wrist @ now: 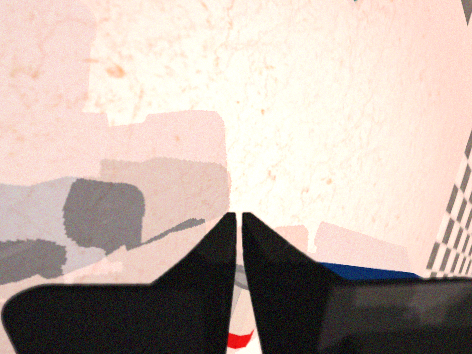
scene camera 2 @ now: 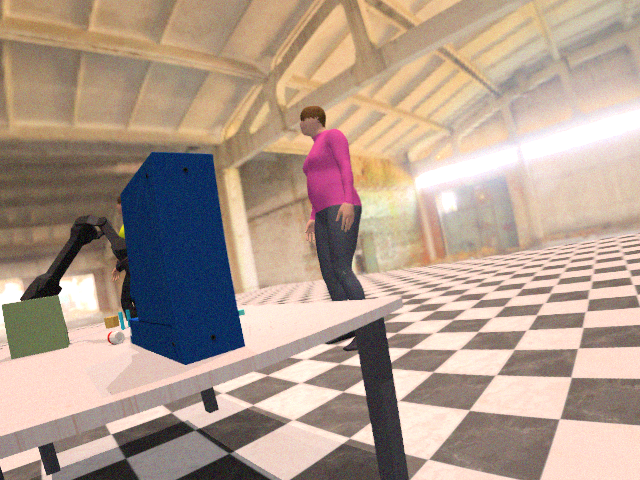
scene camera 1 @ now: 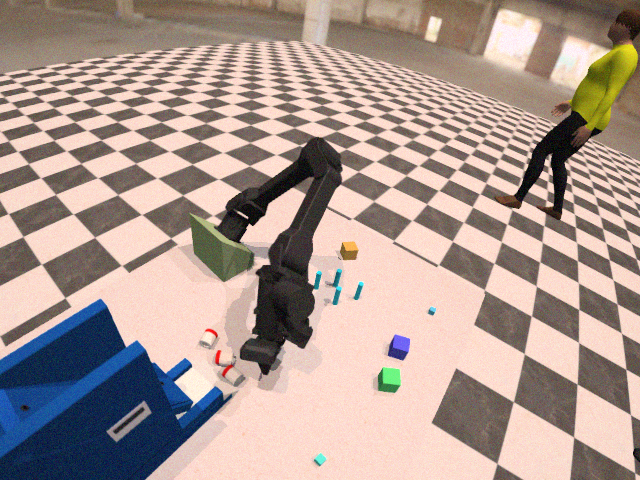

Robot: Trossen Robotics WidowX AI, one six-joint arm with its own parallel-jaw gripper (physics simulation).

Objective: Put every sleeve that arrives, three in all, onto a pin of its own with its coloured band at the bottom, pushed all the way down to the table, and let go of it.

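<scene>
Three white sleeves with red bands lie on their sides on the table by the chute: one (scene camera 1: 209,338) (scene camera 2: 115,337), a second (scene camera 1: 224,358) and a third (scene camera 1: 233,375). My gripper (scene camera 1: 264,368) (wrist: 238,221) is down at the table just right of the third sleeve. Its fingers are shut with only a thin slit between them and hold nothing. In the wrist view a red band of a sleeve (wrist: 239,340) shows through the slit behind the fingers. Several teal pins (scene camera 1: 337,277) (scene camera 2: 123,320) stand upright behind the arm's base, all bare.
A blue dispenser (scene camera 1: 128,395) (scene camera 2: 180,257) (wrist: 364,272) stands at the front left. A green wedge (scene camera 1: 220,250) lies behind the arm. An orange cube (scene camera 1: 349,250), a purple cube (scene camera 1: 399,347), a green cube (scene camera 1: 390,379) and small cyan cubes (scene camera 1: 431,310) (scene camera 1: 320,459) lie about. A person in pink (scene camera 2: 332,205) stands beyond the table.
</scene>
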